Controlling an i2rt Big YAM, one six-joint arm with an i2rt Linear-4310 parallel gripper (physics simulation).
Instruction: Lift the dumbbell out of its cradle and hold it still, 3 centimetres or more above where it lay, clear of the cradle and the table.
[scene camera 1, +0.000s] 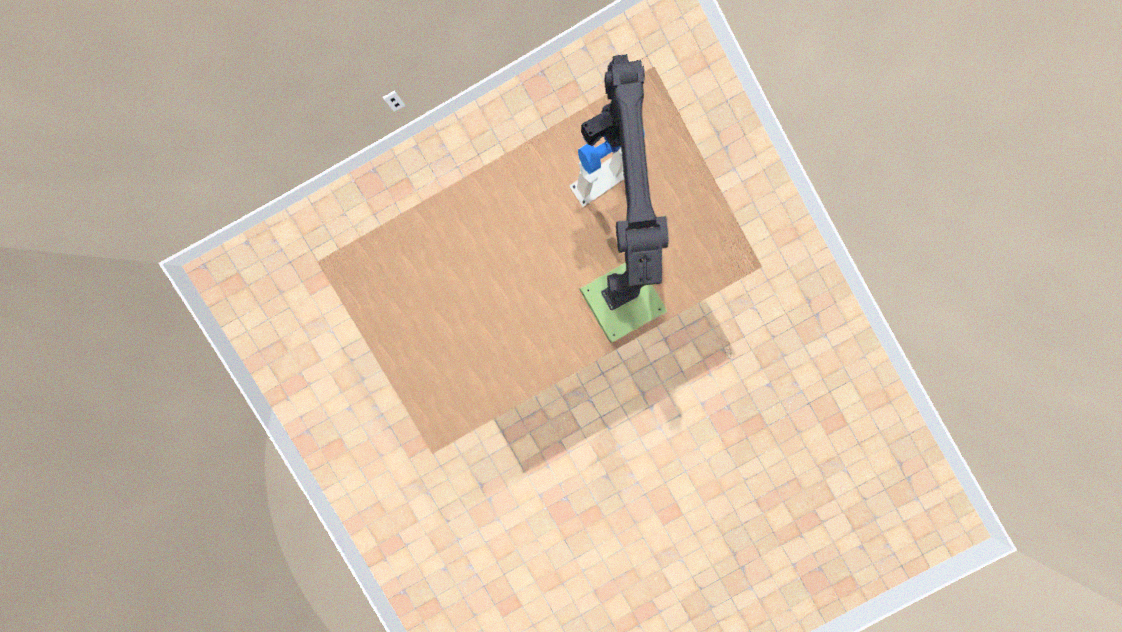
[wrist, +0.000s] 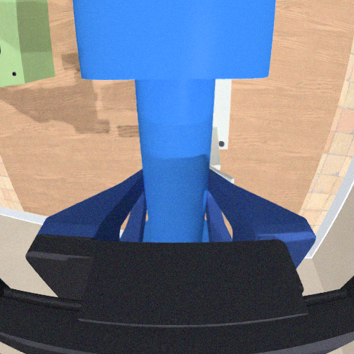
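Seen in the pictures: gripper, fingertip midpoint: (scene camera 1: 611, 147); arm's base, link origin: (scene camera 1: 619, 293).
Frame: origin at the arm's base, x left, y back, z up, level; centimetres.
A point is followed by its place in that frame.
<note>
The blue dumbbell (scene camera 1: 589, 157) @(y -41.0, x -6.3, z 27.5 cm) (wrist: 175, 115) is held above its white cradle (scene camera 1: 599, 182) @(y -42.7, x -15.7, z -9.2 cm) (wrist: 223, 110), which stands on the wooden table. In the wrist view a gap shows between the dumbbell and the cradle beneath it. My gripper (wrist: 175, 177) is shut on the dumbbell's handle, with one dark blue finger on each side. In the scene view the arm hides the fingers and the dumbbell's far end. How high the dumbbell hangs is hard to judge from straight above.
The arm's green base plate (scene camera 1: 625, 325) @(y 11.7, x 3.8, z 0.6 cm) (wrist: 25, 55) sits at the table's long edge. The wooden table (scene camera 1: 471, 274) @(y -35.4, x 47.7, z -10.1 cm) (wrist: 280, 125) stands on a tiled floor with a low pale wall around it. Shadows of the arm fall between cradle and base plate.
</note>
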